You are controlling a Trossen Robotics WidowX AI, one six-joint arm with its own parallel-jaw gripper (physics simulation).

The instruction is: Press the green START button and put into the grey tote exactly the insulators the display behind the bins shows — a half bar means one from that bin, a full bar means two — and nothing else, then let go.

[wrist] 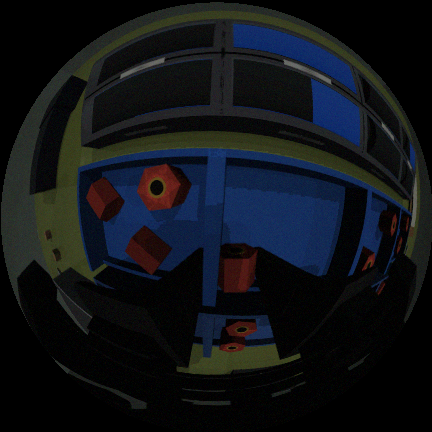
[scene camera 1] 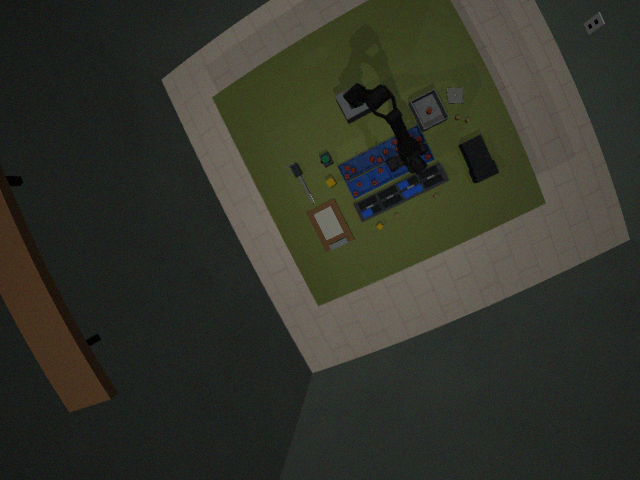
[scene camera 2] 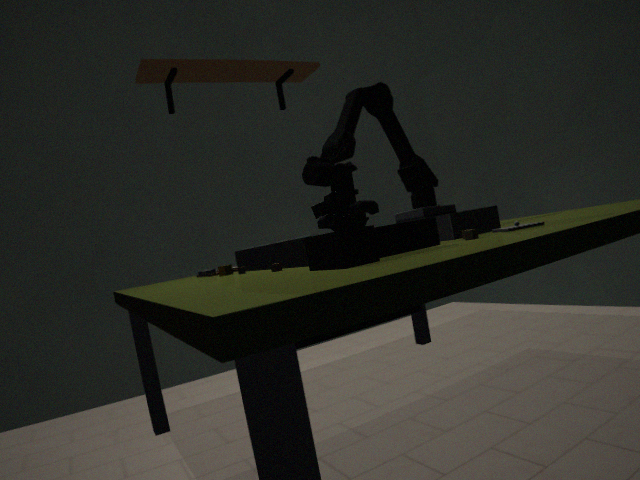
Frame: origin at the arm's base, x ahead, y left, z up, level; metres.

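Seen in the pictures: gripper, fingertip midpoint: (wrist: pixel 229 253); arm's base at its link origin: (scene camera 1: pixel 355 100) (scene camera 2: pixel 425 208).
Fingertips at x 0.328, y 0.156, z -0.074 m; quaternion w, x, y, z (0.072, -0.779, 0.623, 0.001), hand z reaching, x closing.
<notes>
Pixels of each thing's top centre, then the offset from my fingertips to it. "spot": a spot on its surface instead.
- red hexagonal insulator at its top centre: (wrist: pixel 235 276) dx -0.005, dy -0.005, dz +0.020 m
- bin divider at a spot on its surface: (wrist: pixel 216 200) spot: dx +0.035, dy +0.015, dz +0.024 m
- them upright at its top centre: (wrist: pixel 156 187) dx +0.034, dy +0.047, dz +0.020 m
- full blue bar at its top centre: (scene camera 1: pixel 413 191) dx +0.159, dy -0.017, dz +0.053 m
- grey tote at its top centre: (wrist: pixel 89 329) (scene camera 2: pixel 452 213) (scene camera 1: pixel 429 109) dx -0.190, dy +0.164, dz +0.044 m
- green START button at its top centre: (scene camera 1: pixel 325 158) dx -0.118, dy -0.373, dz +0.031 m
- dark box at its top centre: (scene camera 2: pixel 371 225) (scene camera 1: pixel 480 158) dx +0.096, dy +0.329, dz +0.046 m
- grey plate at its top centre: (scene camera 1: pixel 455 94) dx -0.229, dy +0.315, dz +0.006 m
- brown frame at a spot on its surface: (scene camera 1: pixel 315 219) spot: dx +0.155, dy -0.520, dz -0.005 m
- tool at a spot on its surface: (scene camera 1: pixel 295 169) spot: dx -0.120, dy -0.539, dz +0.010 m
My gripper (scene camera 1: pixel 410 162) (wrist: pixel 229 253) is down at the blue bins (scene camera 1: pixel 361 166) (wrist: pixel 280 200), shut on a red hexagonal insulator (wrist: pixel 237 275). A bin divider (wrist: pixel 216 200) also shows between the left fingertip and the insulator; contact on that side is unclear. Three insulators, one of them upright (wrist: pixel 159 187), lie in the bin left of the divider. The display behind has a full blue bar (scene camera 1: pixel 412 191) (wrist: pixel 300 45), a half bar (scene camera 1: pixel 403 184) (wrist: pixel 337 112) and another half bar (scene camera 1: pixel 367 212). The grey tote (scene camera 1: pixel 423 100) holds one insulator (scene camera 1: pixel 429 110). The green START button (scene camera 1: pixel 325 159) is left of the bins. Bin walls hide the fingertips in scene camera 2.
A dark box (scene camera 1: pixel 478 159) (wrist: pixel 55 135) stands right of the display. A grey plate (scene camera 1: pixel 454 95) and small tan blocks (scene camera 1: pixel 457 117) lie beside the tote. A brown frame (scene camera 1: pixel 315 219), a tool (scene camera 1: pixel 295 169) and yellow blocks (scene camera 1: pixel 330 181) (scene camera 1: pixel 379 226) are at the left.
</notes>
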